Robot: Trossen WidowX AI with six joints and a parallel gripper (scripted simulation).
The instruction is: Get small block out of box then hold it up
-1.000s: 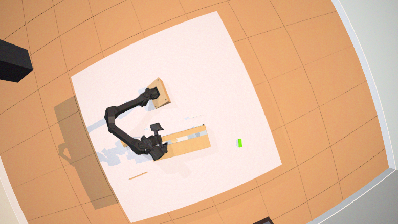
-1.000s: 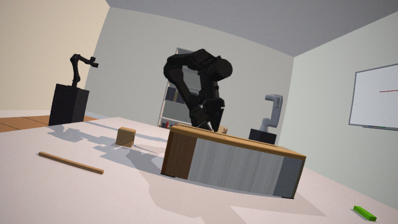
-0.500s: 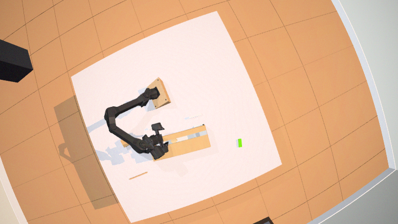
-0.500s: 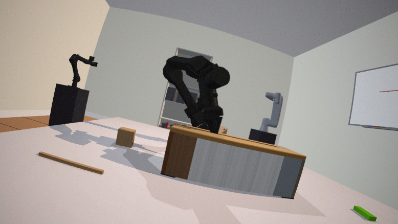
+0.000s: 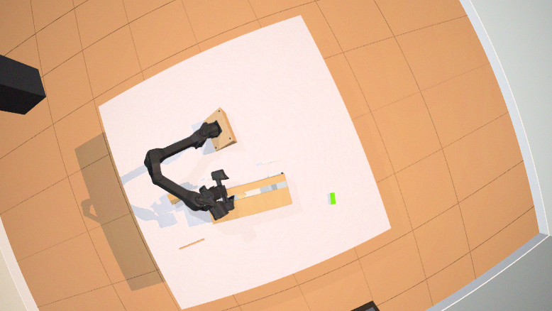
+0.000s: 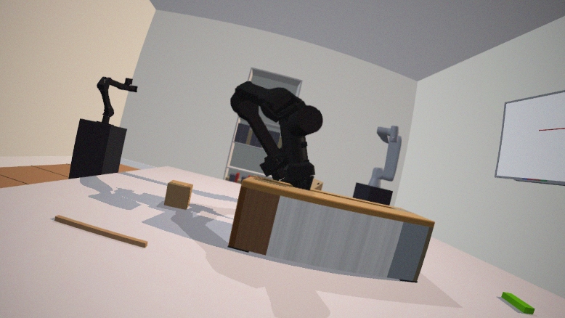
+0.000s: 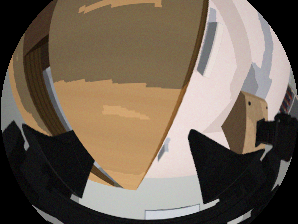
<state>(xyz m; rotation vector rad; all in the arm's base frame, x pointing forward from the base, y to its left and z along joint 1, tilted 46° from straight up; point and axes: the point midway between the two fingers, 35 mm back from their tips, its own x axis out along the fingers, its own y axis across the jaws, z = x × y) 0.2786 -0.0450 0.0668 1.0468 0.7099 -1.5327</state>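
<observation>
The wooden box is 6 cm to the left of my gripper tip, 5 cm ahead of it and 2 cm below it. The rest, counted from my gripper tip: thin wooden stick 37 cm to the right, 17 cm ahead, 8 cm below.
</observation>
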